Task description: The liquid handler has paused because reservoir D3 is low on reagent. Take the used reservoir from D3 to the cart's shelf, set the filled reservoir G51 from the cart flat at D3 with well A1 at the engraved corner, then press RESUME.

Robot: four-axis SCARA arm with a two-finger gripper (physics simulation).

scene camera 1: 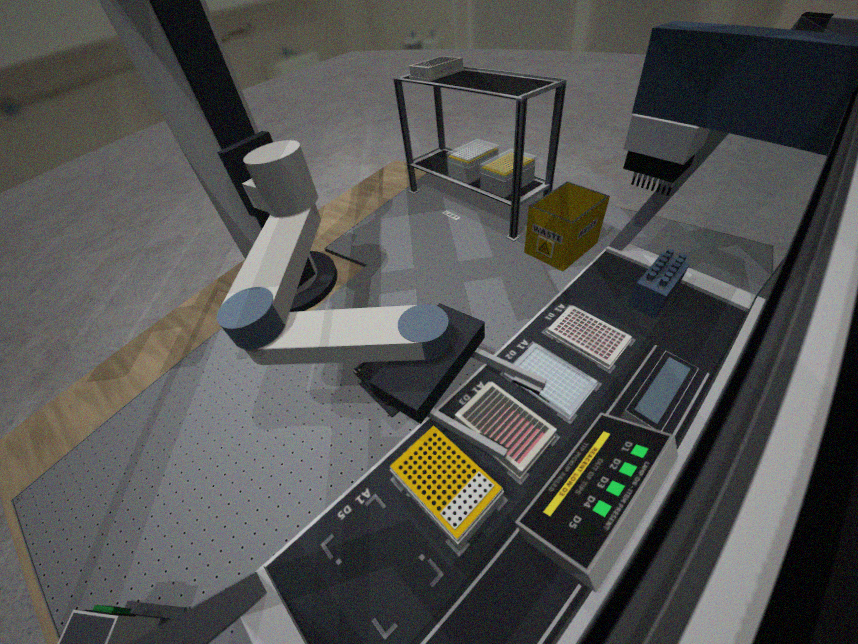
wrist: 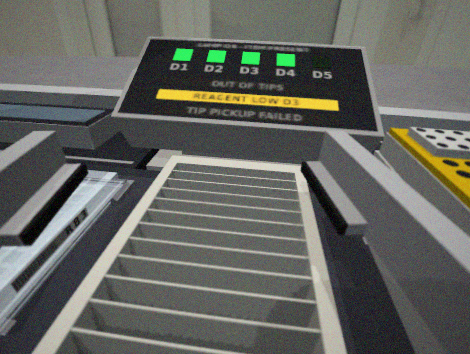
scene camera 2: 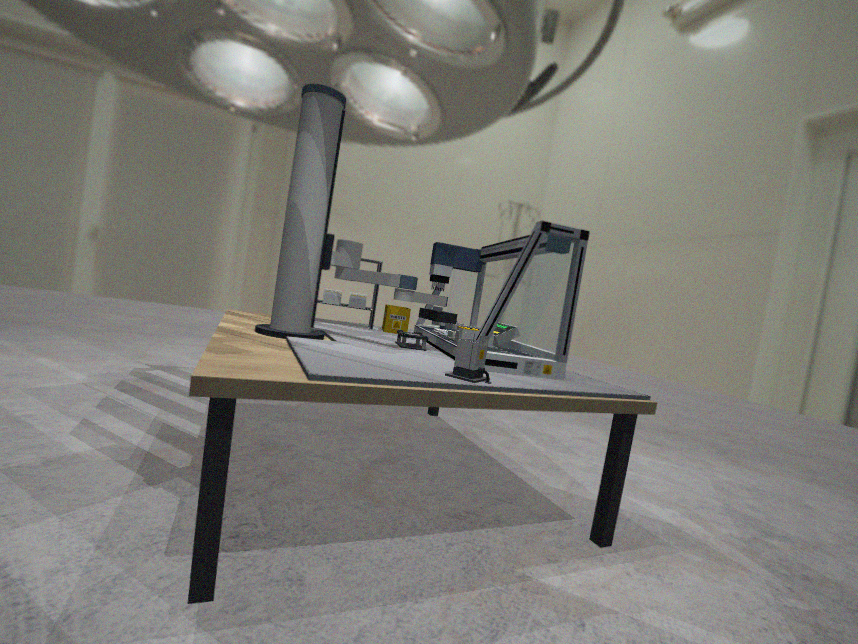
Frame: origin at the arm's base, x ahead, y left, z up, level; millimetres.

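Where they show: gripper, fingertip midpoint: [scene camera 1: 526, 418] [wrist: 197, 150] [scene camera 2: 470, 327]; arm's base, link origin: [scene camera 2: 290, 334].
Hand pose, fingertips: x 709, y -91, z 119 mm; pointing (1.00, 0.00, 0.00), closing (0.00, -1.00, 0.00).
Each offset is from my fingertips to the centre of the thing. "spot": to the spot under its first point.
The used reservoir {dy -10, dx -28, dz -39 mm} [scene camera 1: 511, 424] [wrist: 225, 242], a cream frame with parallel troughs, sits at D3. Pink liquid shows in part of it in scene camera 1. My gripper [scene camera 1: 524, 416] [wrist: 197, 150] is open and empty, its fingers on either side of the reservoir's width, pads apart from its walls in the wrist view. The cart {spot: dy +521, dx -265, dz +81 mm} [scene camera 1: 518, 173] stands at the back; a pale open-topped box {dy +680, dx -591, dz +259 mm} [scene camera 1: 435, 67], possibly G51, is on its top, label unreadable. The status panel {spot: dy -33, dx +115, dz +16 mm} [scene camera 1: 602, 478] [wrist: 245, 85] shows REAGENT LOW D3 lit, with lamps D1 to D4 green. No RESUME label can be read.
A pale plate {dy +112, dx -4, dz -48 mm} [scene camera 1: 559, 382] [wrist: 37, 257] is at D2, close to one finger. A yellow tip rack {dy -131, dx -52, dz -23 mm} [scene camera 1: 433, 467] [wrist: 450, 162] is at D4, beside the other. A red-welled plate {dy +234, dx +20, dz -48 mm} [scene camera 1: 589, 336] is at D1. The waste bin {dy +543, dx -140, dz -39 mm} [scene camera 1: 564, 228] [scene camera 2: 396, 318] stands near the cart.
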